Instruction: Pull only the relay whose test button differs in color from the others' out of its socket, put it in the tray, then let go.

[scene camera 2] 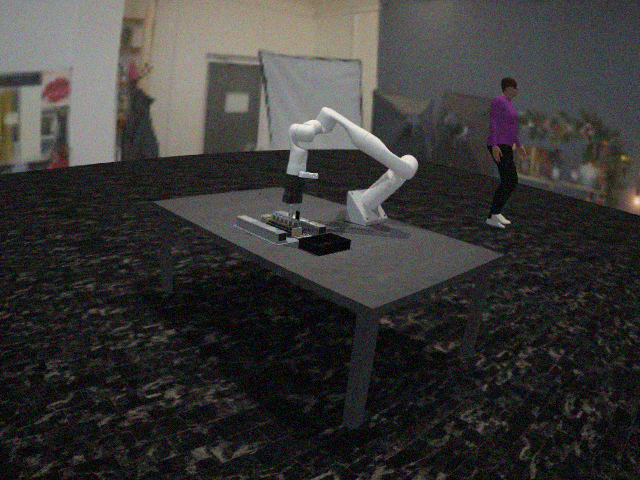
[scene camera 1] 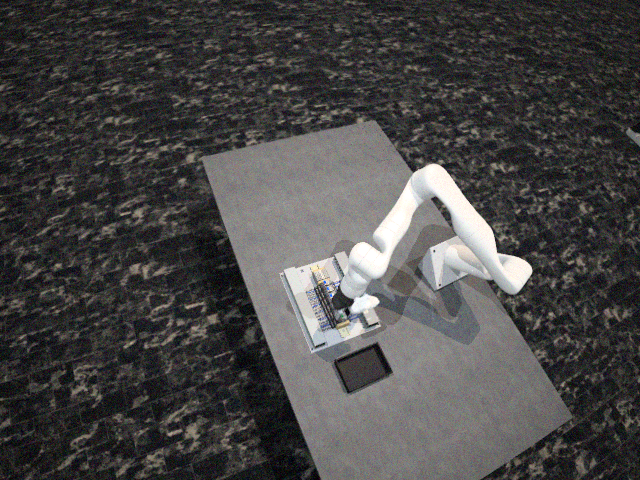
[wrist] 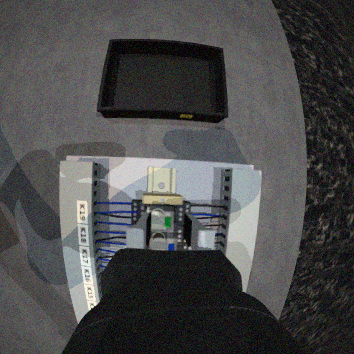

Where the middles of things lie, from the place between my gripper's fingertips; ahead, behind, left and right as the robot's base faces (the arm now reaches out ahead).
My hand is 90 mm to the left of the white panel [scene camera 1: 356, 327], 70 mm above it and 10 mm past it.
